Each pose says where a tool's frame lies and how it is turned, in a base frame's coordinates. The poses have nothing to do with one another.
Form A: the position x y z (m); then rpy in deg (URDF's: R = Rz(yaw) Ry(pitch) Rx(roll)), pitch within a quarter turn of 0, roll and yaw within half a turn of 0.
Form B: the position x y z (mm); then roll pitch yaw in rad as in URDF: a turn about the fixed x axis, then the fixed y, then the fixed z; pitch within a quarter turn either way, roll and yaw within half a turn. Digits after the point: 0 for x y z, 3 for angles.
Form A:
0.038, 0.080, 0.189, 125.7, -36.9, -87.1
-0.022, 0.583, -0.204, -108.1, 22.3, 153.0
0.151, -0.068, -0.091, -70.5, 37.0, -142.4
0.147, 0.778, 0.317, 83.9, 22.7, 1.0
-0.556, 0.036, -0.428, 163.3, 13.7, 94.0
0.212, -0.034, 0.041, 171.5, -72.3, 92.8
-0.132, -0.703, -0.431, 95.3, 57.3, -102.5
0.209, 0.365, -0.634, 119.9, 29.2, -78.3
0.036, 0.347, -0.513, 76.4, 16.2, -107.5
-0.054, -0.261, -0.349, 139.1, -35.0, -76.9
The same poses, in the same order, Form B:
38, 80, 189, 2.194, -0.644, -1.520
-22, 583, -204, -1.887, 0.389, 2.670
151, -68, -91, -1.230, 0.646, -2.485
147, 778, 317, 1.464, 0.396, 0.017
-556, 36, -428, 2.850, 0.239, 1.641
212, -34, 41, 2.993, -1.262, 1.620
-132, -703, -431, 1.663, 1.000, -1.789
209, 365, -634, 2.093, 0.510, -1.367
36, 347, -513, 1.333, 0.283, -1.876
-54, -261, -349, 2.428, -0.611, -1.342

